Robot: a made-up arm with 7 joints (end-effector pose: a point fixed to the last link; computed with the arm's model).
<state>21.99 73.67 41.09 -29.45 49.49 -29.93 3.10</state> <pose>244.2 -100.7 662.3 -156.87 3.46 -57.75</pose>
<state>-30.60 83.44 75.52 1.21 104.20 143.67 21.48</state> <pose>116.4 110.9 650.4 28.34 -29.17 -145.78</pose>
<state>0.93 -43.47 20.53 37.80 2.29 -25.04 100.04</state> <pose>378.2 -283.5 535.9 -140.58 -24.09 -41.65</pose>
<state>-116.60 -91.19 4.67 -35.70 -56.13 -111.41 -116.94</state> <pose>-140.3 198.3 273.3 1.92 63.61 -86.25</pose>
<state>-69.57 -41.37 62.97 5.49 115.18 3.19 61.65</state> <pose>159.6 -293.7 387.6 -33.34 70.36 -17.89</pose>
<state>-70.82 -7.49 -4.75 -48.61 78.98 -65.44 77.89</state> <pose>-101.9 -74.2 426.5 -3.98 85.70 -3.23</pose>
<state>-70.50 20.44 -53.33 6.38 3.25 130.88 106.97</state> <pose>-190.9 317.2 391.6 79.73 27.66 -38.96</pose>
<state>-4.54 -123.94 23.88 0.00 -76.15 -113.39 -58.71</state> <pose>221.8 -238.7 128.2 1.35 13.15 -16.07</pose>
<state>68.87 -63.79 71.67 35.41 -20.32 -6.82 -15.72</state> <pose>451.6 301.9 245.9 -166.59 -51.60 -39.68</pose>
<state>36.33 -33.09 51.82 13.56 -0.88 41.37 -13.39</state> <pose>549.9 58.7 380.7 -128.27 -13.42 -85.66</pose>
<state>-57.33 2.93 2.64 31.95 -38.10 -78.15 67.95</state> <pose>-149.7 -77.6 641.6 78.85 -121.72 58.43</pose>
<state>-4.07 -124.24 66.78 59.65 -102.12 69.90 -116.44</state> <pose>214.1 -242.4 61.3 87.79 -79.30 113.58</pose>
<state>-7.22 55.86 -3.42 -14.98 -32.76 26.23 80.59</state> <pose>69.4 -290.2 435.9 76.52 40.80 88.84</pose>
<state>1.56 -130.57 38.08 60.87 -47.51 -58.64 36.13</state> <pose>346.5 -265.9 198.3 115.88 -20.20 -49.40</pose>
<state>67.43 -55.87 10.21 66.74 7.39 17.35 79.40</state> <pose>580.4 30.6 586.9 -93.84 -99.56 -84.67</pose>
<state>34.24 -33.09 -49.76 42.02 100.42 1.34 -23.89</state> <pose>163.5 -124.8 807.8 -94.57 125.65 -22.48</pose>
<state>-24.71 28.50 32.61 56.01 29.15 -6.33 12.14</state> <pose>11.4 -199.1 606.8 -67.17 66.58 -127.23</pose>
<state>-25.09 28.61 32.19 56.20 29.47 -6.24 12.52</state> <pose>6.6 -197.3 605.2 -66.48 66.56 -127.88</pose>
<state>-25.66 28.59 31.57 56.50 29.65 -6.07 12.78</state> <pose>0.1 -194.8 603.0 -65.43 67.21 -128.82</pose>
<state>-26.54 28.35 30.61 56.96 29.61 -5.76 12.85</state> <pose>-8.8 -190.8 599.8 -63.79 68.94 -130.24</pose>
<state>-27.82 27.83 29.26 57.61 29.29 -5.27 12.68</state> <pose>-20.7 -184.9 595.7 -61.39 72.02 -132.25</pose>
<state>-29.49 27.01 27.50 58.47 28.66 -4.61 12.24</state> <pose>-35.4 -176.4 590.6 -58.10 76.51 -134.80</pose>
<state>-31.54 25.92 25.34 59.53 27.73 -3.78 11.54</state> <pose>-52.6 -164.7 584.9 -53.76 82.32 -137.84</pose>
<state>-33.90 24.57 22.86 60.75 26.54 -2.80 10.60</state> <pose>-71.2 -149.6 578.9 -48.36 89.24 -141.19</pose>
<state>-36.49 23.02 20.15 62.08 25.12 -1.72 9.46</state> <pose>-90.1 -131.1 573.2 -41.91 96.97 -144.64</pose>
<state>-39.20 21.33 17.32 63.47 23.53 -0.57 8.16</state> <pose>-108.1 -109.8 568.2 32.69 -99.70 140.33</pose>
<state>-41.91 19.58 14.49 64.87 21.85 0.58 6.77</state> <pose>-124.2 -86.7 564.2 23.34 -100.71 134.19</pose>
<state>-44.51 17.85 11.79 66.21 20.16 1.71 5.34</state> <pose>-137.6 -63.0 561.3 14.66 -100.95 128.00</pose>
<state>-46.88 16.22 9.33 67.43 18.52 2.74 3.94</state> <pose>-148.0 -40.4 559.6 7.01 -100.60 122.09</pose>
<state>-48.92 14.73 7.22 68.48 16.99 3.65 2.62</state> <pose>-155.5 -20.4 558.9 0.59 -99.89 116.75</pose>
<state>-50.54 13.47 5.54 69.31 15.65 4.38 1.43</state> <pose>-160.3 -4.3 559.0 -4.43 -99.10 112.28</pose>
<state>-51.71 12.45 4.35 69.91 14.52 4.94 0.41</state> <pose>-163.1 7.0 559.6 -8.08 -98.41 108.82</pose>
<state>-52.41 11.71 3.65 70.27 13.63 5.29 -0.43</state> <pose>-164.3 13.3 560.5 -10.40 -98.04 106.43</pose>
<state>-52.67 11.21 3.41 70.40 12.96 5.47 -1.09</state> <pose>-164.4 14.8 561.6 -11.53 -98.02 105.02</pose>
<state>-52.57 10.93 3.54 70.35 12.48 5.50 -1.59</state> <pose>-163.6 12.4 562.6 -11.70 -98.33 104.44</pose>
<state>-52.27 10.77 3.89 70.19 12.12 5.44 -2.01</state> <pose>-162.1 7.7 563.7 -11.33 -98.86 104.34</pose>
